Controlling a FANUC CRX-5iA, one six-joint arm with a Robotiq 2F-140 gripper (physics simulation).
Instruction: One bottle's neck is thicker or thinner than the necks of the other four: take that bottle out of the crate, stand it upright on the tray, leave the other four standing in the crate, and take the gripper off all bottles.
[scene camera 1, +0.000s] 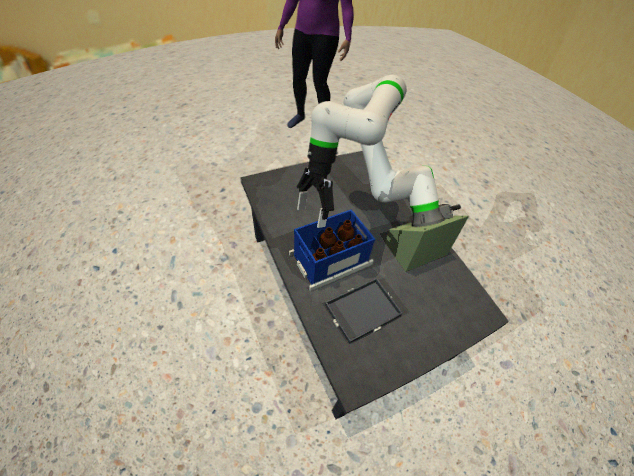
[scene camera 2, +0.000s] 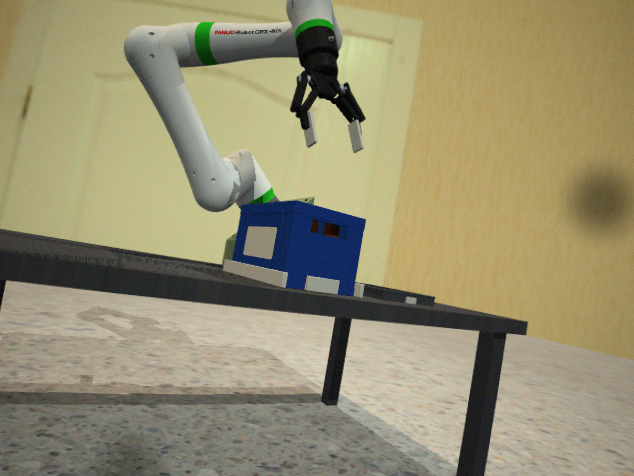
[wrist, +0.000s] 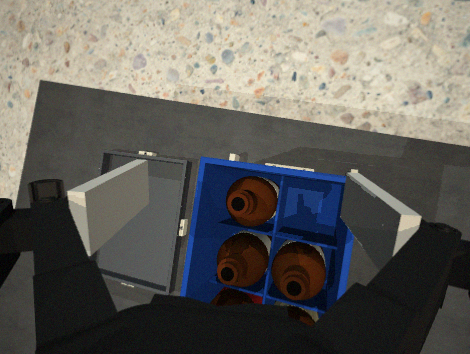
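Pixels of known places: gripper, fingertip midpoint: (scene camera 1: 310, 217) (scene camera 2: 336, 147) (wrist: 243, 188); arm's base, origin of the base link: (scene camera 1: 428, 222).
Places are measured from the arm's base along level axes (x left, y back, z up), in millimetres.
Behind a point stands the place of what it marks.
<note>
My gripper (scene camera 1: 311, 210) @(z 132, x -14, y -534 mm) (scene camera 2: 333, 137) @(z 132, x -14, y -534 mm) (wrist: 243, 188) @(z 132, x -14, y -534 mm) is open and empty, pointing down high above the blue crate (scene camera 1: 317, 271) @(z -74, x 81, y -523 mm) (scene camera 2: 327, 256) @(z -108, x -1, y -554 mm) (wrist: 205, 200) @(z -28, x 66, y -485 mm). Several brown bottles stand in the crate's cells. In the wrist view, one bottle (wrist: 256, 200) @(z -50, x 8, y -507 mm) is in the upper left cell, with another bottle (wrist: 245, 255) @(z -59, x -3, y -431 mm) below it and a third bottle (wrist: 300, 270) @(z -39, x -74, y -450 mm) to the right; two more are partly hidden by the gripper body. The upper right cell is empty. I cannot tell which neck differs. The dark tray (scene camera 1: 363, 309) @(z -179, x 238, y -368 mm) (wrist: 162, 225) @(z -179, x 187, y -376 mm) beside the crate holds no bottle.
The dark table (scene camera 1: 430, 338) @(z -185, x 437, y -146 mm) carries the crate, the tray and a green pedestal (scene camera 1: 430, 245) @(z -33, x 98, y -30 mm) under the arm's base. White strips (scene camera 1: 340, 275) @(z -158, x 70, y -415 mm) (scene camera 2: 256, 273) @(z -170, x -128, y -483 mm) stand along the crate's foot. A person (scene camera 1: 317, 51) stands on the floor beyond the table.
</note>
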